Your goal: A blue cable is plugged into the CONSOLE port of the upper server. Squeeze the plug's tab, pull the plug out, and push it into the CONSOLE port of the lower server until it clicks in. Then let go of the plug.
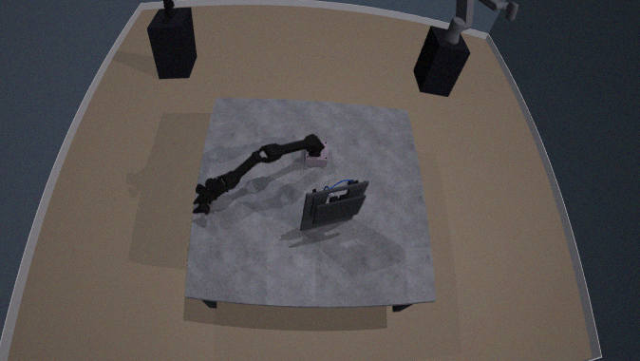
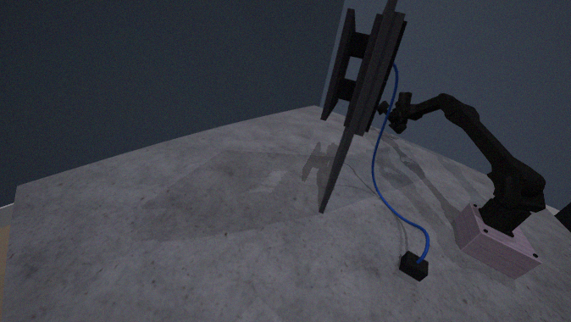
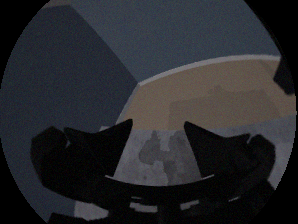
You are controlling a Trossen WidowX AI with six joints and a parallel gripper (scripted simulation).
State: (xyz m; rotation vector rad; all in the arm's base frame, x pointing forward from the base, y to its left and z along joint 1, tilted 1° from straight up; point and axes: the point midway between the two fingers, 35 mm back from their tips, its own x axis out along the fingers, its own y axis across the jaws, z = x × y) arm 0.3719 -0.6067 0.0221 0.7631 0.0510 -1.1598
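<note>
The blue plug is 680 mm to the left of my gripper tip, 260 mm above it and 30 mm ahead of it. The rest, counted from my gripper tip: black block (840 mm to the left, 220 mm behind, 60 mm below).
</note>
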